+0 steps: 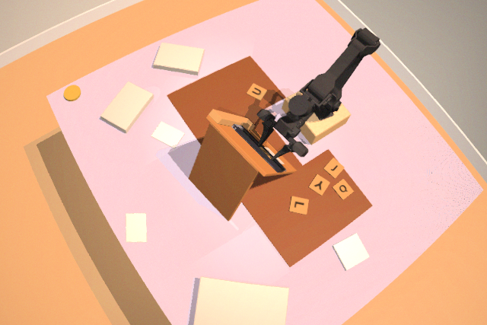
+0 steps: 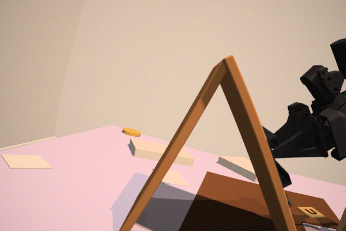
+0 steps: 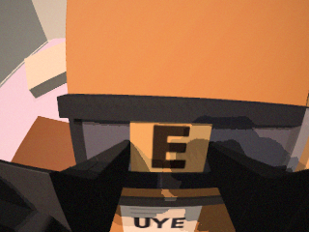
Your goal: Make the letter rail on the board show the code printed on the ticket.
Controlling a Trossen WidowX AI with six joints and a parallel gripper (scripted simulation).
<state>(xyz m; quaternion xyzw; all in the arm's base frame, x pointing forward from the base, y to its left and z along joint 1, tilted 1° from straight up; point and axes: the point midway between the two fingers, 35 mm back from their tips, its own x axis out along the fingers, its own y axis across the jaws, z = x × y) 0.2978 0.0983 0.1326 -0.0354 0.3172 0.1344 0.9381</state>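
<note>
Right now the white ticket is 50 mm behind my gripper tip, 10 mm to the right of it and 80 mm below it. From my gripper tip the other things lie so: y tile 190 mm behind, 120 mm to the left, 170 mm below; then brown mat 120 mm behind, 90 mm to the right, 180 mm below; then letter tile right at my gripper tip.
</note>
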